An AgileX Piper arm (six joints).
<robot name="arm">
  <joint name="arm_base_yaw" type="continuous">
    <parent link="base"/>
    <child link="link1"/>
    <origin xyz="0 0 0.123" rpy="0 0 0"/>
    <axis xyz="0 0 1"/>
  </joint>
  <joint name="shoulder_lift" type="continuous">
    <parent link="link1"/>
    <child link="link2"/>
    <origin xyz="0 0 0" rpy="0 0 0"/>
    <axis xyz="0 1 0"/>
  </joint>
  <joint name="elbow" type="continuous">
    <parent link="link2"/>
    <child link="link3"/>
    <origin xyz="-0.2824 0 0.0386" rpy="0 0 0"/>
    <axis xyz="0 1 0"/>
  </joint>
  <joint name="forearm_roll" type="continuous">
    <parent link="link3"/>
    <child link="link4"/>
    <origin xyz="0.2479 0 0.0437" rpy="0 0 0"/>
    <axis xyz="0.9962 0 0.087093"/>
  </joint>
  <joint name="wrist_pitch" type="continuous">
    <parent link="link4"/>
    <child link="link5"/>
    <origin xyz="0 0 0" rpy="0 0 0"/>
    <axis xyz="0 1 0"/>
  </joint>
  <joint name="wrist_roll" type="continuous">
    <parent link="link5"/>
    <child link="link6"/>
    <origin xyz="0.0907 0 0.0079" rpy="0 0 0"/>
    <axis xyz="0.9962 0 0.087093"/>
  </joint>
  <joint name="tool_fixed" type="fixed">
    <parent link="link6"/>
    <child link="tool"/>
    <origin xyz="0 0 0" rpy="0 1.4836 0"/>
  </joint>
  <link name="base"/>
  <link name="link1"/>
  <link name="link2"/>
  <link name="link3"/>
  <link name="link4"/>
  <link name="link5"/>
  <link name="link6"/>
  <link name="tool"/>
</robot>
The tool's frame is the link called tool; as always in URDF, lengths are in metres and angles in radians. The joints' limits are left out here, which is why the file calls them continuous.
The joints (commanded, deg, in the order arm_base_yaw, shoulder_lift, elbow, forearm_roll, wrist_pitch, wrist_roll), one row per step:
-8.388 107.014 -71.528 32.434 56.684 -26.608
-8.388 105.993 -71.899 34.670 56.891 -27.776
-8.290 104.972 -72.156 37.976 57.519 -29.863
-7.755 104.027 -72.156 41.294 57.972 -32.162
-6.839 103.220 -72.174 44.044 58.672 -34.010
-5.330 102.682 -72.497 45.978 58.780 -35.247
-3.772 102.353 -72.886 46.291 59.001 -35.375
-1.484 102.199 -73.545 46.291 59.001 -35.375
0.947 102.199 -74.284 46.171 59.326 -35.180
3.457 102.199 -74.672 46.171 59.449 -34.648
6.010 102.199 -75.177 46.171 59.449 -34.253
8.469 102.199 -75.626 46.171 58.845 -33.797
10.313 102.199 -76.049 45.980 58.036 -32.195
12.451 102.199 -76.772 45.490 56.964 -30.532
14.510 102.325 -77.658 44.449 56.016 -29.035
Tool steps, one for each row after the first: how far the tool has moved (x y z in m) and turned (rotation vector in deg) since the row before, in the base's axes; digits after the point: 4 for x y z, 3 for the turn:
0.0007 0.0025 0.0094 1.570 -2.010 0.013
0.0002 0.0045 0.0098 2.472 -2.193 0.631
-0.0004 0.0071 0.0084 2.395 -2.192 1.161
-0.0010 0.0090 0.0074 2.126 -1.660 1.583
0.0003 0.0113 0.0065 1.350 -1.685 1.693
-0.0005 0.0102 0.0041 0.271 -0.667 1.668
-0.0002 0.0143 0.0039 -0.037 -0.812 2.288
-0.0010 0.0153 0.0033 0.027 -0.393 2.548
-0.0023 0.0157 0.0018 0.161 0.034 2.195
-0.0026 0.0159 0.0023 0.118 -0.251 2.259
-0.0023 0.0150 0.0021 0.029 -0.586 1.716
-0.0015 0.0109 0.0018 0.045 0.007 0.184
-0.0014 0.0125 0.0030 -0.146 -0.505 0.362
-0.0013 0.0117 0.0026 -0.586 -0.704 0.674

